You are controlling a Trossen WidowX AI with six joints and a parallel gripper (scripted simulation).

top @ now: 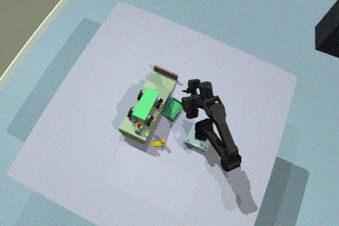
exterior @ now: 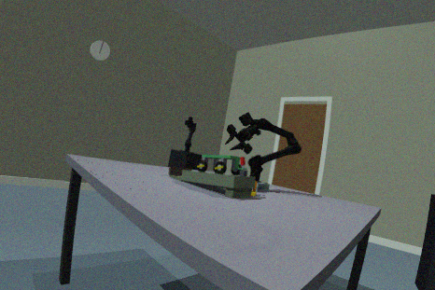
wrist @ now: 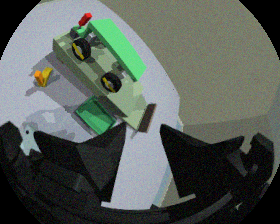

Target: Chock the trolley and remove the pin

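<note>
My gripper tip is 22 cm to the right of the yellow chock, 19 cm above it and 5 cm short of it. From my gripper tip the other things lie so: trolley: 16 cm ahead, 10 cm below, 8 cm to the left; then olive ramp: 16 cm below, 16 cm ahead, 7 cm to the left; then green tray: 22 cm below, 3 cm ahead, 1 cm to the left.
</note>
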